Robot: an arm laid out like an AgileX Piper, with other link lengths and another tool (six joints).
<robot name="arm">
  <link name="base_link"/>
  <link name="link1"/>
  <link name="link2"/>
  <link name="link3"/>
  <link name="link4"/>
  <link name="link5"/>
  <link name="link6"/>
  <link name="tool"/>
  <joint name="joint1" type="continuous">
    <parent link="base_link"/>
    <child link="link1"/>
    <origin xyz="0 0 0.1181" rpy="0 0 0"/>
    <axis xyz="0 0 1"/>
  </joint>
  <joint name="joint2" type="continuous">
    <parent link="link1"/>
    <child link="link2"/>
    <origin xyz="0 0 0" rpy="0 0 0"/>
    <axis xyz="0 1 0"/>
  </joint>
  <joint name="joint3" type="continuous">
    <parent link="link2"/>
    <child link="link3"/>
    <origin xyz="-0.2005 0 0.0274" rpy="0 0 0"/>
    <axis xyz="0 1 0"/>
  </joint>
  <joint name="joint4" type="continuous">
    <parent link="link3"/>
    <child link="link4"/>
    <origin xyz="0.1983 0 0.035" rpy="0 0 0"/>
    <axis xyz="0.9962 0 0.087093"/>
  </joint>
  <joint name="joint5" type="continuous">
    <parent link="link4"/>
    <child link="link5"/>
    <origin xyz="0 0 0" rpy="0 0 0"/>
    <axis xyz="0 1 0"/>
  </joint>
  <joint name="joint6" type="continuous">
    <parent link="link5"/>
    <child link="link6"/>
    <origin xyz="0.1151 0 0.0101" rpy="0 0 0"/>
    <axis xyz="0.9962 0 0.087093"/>
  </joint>
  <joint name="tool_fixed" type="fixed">
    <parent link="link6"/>
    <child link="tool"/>
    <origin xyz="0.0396 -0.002 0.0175" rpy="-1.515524 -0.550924 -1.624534"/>
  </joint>
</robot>
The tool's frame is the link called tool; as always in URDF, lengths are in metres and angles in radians. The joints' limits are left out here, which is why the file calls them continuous.
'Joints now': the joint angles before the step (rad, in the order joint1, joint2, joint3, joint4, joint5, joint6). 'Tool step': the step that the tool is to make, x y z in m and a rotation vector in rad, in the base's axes. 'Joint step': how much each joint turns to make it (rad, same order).
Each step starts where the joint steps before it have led.
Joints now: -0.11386 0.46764 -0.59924 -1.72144 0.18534 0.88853
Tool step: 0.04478 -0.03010 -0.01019 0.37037 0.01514 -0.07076
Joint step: 0.00000 0.29449 -0.12545 0.00210 0.13575 0.36282
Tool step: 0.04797 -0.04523 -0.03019 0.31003 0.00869 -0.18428
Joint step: -0.05869 0.35031 -0.15695 0.01279 0.13131 0.32199
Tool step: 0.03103 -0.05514 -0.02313 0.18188 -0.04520 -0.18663
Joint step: -0.12668 0.29572 -0.19455 0.00231 0.03674 0.21662
